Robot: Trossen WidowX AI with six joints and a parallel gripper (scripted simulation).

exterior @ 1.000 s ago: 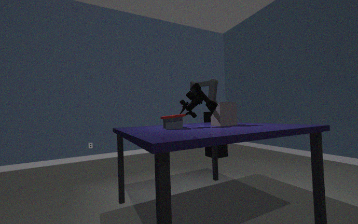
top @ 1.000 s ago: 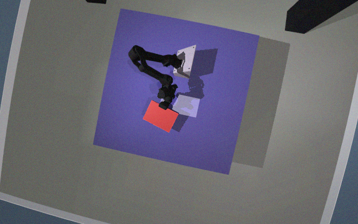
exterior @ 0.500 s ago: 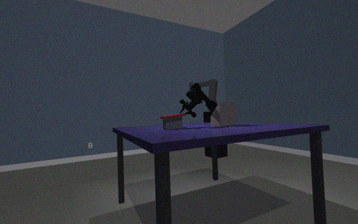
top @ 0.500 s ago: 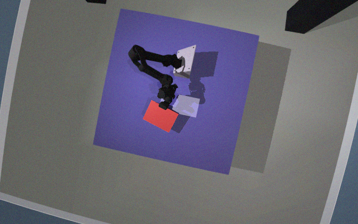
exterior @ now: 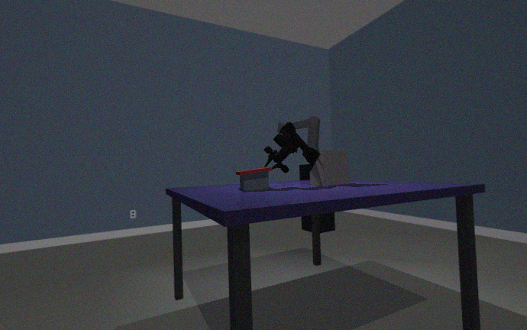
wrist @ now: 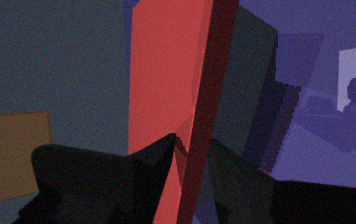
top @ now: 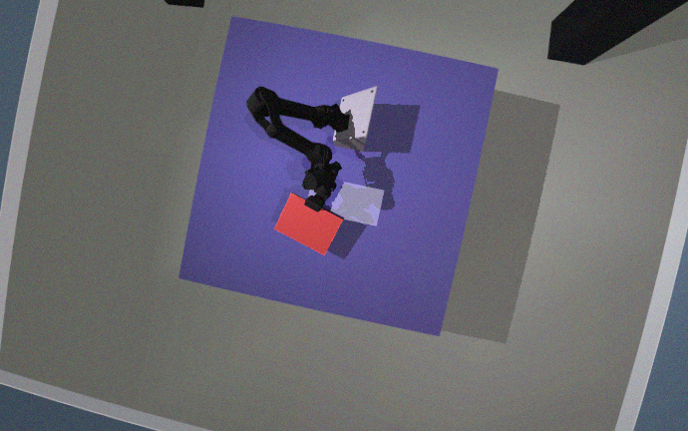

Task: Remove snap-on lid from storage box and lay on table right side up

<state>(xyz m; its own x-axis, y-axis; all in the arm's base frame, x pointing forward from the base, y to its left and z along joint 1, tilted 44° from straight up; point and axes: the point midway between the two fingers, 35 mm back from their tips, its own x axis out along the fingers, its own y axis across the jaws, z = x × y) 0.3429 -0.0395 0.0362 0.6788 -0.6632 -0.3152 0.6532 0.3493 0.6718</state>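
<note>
Now: the red lid 7 cm ahead of my gripper tip and 2 cm to the right of it. Round my gripper tip: grey storage box (7 cm ahead, 2 cm to the right, 6 cm below).
</note>
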